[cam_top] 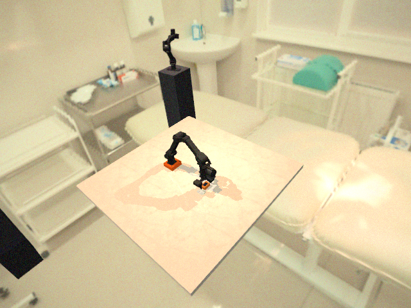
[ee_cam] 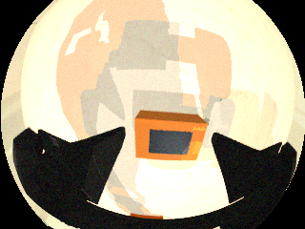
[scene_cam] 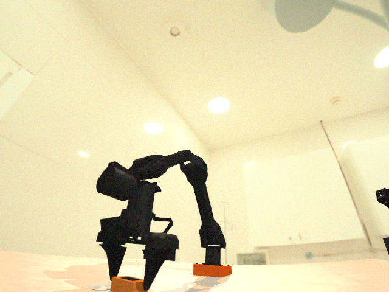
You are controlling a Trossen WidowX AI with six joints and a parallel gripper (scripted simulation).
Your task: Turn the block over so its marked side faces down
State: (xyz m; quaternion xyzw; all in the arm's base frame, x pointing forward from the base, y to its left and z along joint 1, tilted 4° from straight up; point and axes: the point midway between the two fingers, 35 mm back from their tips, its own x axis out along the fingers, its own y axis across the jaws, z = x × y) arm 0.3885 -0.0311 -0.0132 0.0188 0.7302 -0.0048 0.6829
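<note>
The orange block lies 1 cm above my gripper tip.
</note>
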